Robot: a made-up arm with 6 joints. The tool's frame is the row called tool.
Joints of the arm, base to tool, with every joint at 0 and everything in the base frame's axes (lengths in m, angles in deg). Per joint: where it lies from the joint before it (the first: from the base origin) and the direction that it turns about. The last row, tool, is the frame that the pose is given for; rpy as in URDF.
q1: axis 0 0 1 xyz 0.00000 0.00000 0.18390
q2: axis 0.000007 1 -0.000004 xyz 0.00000 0.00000 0.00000
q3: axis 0.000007 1 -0.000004 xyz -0.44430 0.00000 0.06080
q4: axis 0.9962 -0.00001 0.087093 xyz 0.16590 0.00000 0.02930
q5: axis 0.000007 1 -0.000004 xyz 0.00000 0.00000 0.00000
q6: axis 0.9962 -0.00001 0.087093 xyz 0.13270 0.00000 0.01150
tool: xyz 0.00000 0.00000 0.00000 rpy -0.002 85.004 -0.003
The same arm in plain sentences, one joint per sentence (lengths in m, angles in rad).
The arm has six revolute joints in a row. What follows holds with every joint at zero, and every direction is one of the base frame's.
The first joint lies 0.1839 m along +z from the base frame's origin and rotates about +z.
The second joint lies at the same point as the first joint and rotates about +y.
The third joint lies 0.4443 m along -x and 0.0608 m along +z from the second joint and rotates about +y.
The fourth joint lies 0.1659 m along +x and 0.0293 m along +z from the third joint and rotates about the direction (0.9962, 0, 0.0871).
The fifth joint lies at the same point as the fourth joint and rotates about +y.
The sixth joint lies 0.1327 m along +x and 0.0115 m along +z from the fifth joint and rotates about the direction (0.9962, 0, 0.0871).
The tool frame, which is the frame that the pose is given for, lies at the same point as the sixth joint; its axes are the base frame's turned by roll 0, pitch 1.4836 and yaw -0.0001 rad (as in URDF: about the fixed x, then y, then z).

